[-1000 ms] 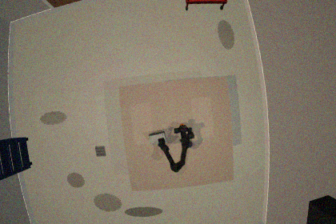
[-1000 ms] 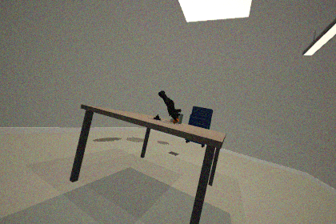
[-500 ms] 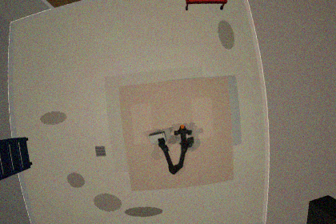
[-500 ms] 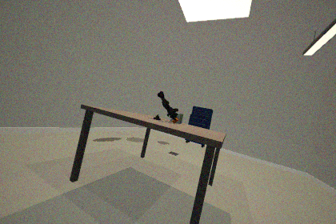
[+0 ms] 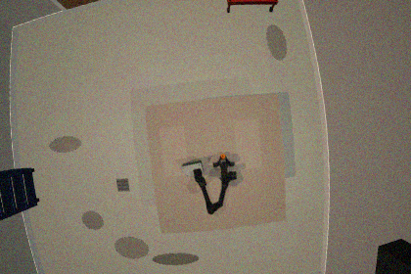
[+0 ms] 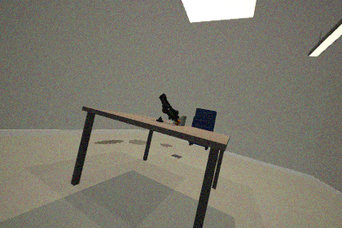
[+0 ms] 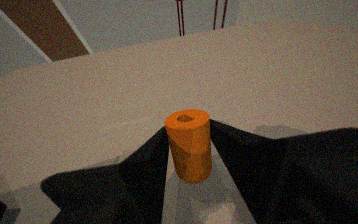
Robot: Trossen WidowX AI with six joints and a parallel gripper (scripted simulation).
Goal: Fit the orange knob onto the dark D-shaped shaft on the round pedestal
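The orange knob lies 1 cm to the right of my gripper tip and 1 cm below it. Round my gripper tip: pedestal 22 cm to the right, 3 cm ahead, 1 cm below.
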